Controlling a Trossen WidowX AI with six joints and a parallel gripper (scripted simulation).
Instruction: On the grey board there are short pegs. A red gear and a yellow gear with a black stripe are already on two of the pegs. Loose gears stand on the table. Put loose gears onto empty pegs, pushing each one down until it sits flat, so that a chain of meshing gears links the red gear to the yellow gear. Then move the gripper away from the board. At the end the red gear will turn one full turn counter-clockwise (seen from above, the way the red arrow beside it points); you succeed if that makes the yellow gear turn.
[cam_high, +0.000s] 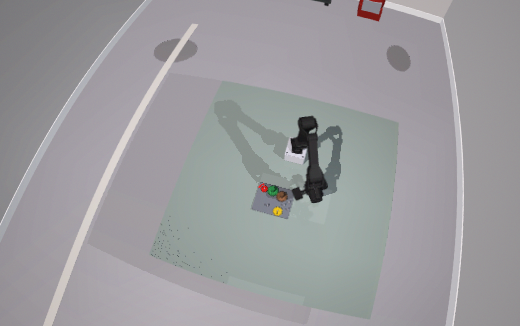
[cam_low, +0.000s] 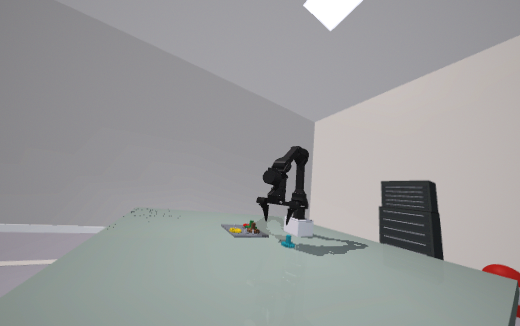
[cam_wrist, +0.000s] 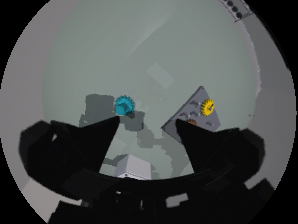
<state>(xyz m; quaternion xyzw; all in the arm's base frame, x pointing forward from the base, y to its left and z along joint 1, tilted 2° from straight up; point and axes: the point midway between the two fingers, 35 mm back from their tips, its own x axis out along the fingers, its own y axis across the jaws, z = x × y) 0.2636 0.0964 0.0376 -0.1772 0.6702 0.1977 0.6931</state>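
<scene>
Now: the teal gear 3 cm behind my gripper tip, 5 cm to the left of it and 6 cm below it. Also, from my gripper tip: brown gear: 2 cm ahead, 14 cm to the right, 5 cm below; yellow gear: 11 cm ahead, 15 cm to the right, 6 cm below; green gear: 1 cm behind, 20 cm to the right, 5 cm below.
</scene>
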